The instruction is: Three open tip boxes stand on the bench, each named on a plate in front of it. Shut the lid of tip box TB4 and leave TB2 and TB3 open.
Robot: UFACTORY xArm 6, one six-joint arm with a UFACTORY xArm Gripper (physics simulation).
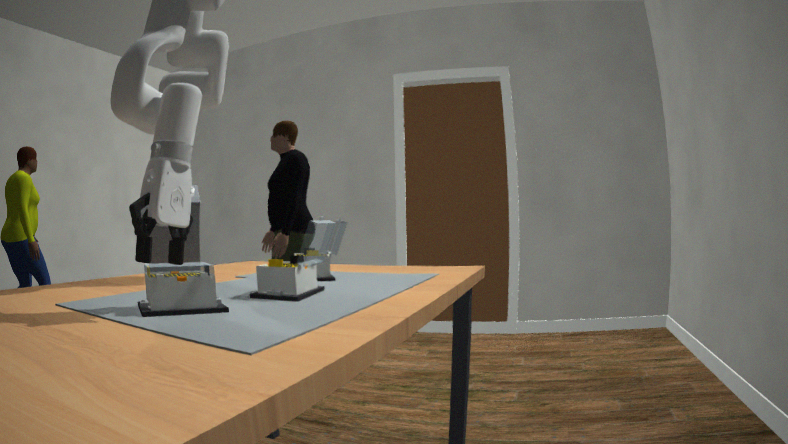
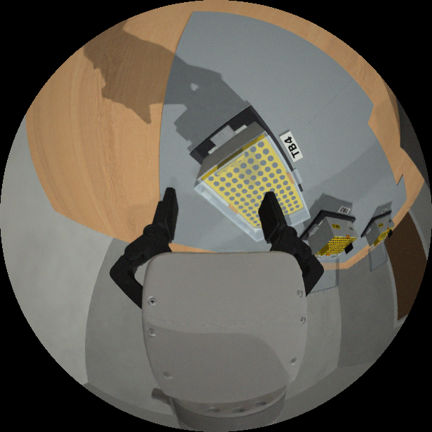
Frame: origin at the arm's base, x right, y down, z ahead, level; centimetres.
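Seen in the pictures: gripper, between the fingertips: [image 1: 160,263].
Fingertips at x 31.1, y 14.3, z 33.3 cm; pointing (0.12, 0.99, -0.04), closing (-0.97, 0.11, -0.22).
Note:
A point is followed by its place in that frame.
Tip box TB4 [image 1: 181,292] {z 36.3, x 29.0, y 18.9 cm} [image 2: 250,180] is a light grey box on a black base, with a yellow tip rack inside. Its clear lid [image 1: 179,266] {z 36.3, x 29.1, y 14.7 cm} lies over the top and looks down; a small gap cannot be ruled out. My gripper [image 1: 159,260] {z 33.4, x 31.1, y 14.3 cm} [image 2: 220,198] is open and empty, just above TB4; whether a finger touches the lid is unclear. Tip box TB2 [image 1: 280,281] {z 40.4, x 5.7, y 19.1 cm} [image 2: 325,231] is open, its clear lid [image 2: 324,283] swung back. The third box [image 1: 324,268] {z 32.8, x -23.8, y 19.5 cm} [image 2: 377,227] is open with its clear lid [image 1: 329,237] {z 44.9, x -5.7, y 11.2 cm} raised; its plate is unreadable.
The boxes stand on a grey mat [image 1: 242,330] {z 51.8, x 31.3, y 22.4 cm} [image 2: 280,65] on the wooden table [image 1: 82,375] {z 51.6, x 57.7, y 22.7 cm} [image 2: 90,165]. The TB4 plate [image 2: 291,146] lies beside its box. A person in black [image 1: 289,187] stands behind the table and a person in yellow-green [image 1: 22,204] stands at the far left.

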